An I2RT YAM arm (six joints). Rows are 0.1 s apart.
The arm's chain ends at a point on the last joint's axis. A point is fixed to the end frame.
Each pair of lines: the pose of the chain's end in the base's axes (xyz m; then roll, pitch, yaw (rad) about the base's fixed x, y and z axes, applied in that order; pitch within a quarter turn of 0, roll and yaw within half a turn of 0), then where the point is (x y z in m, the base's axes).
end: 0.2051, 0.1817, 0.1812, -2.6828, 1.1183, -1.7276
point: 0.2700 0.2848 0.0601
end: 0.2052, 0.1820, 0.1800, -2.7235, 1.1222, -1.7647
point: 0.2681 0.2859 0.0585
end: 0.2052, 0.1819, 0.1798, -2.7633, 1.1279, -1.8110
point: 0.2673 0.2863 0.0583
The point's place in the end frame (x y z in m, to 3 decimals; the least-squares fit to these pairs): 0.060 0.025 0.159
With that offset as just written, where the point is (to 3 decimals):
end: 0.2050, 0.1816, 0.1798, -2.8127, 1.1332, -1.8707
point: 0.266 0.286 0.058
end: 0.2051, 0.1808, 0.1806, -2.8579, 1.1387, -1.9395
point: 0.267 0.285 0.059
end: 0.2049, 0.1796, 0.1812, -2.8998, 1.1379, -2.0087
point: 0.268 0.283 0.059
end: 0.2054, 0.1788, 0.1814, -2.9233, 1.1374, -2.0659
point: 0.272 0.280 0.059
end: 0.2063, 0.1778, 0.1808, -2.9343, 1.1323, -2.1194
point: 0.276 0.276 0.058
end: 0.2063, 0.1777, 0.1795, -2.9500, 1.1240, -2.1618
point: 0.277 0.273 0.056
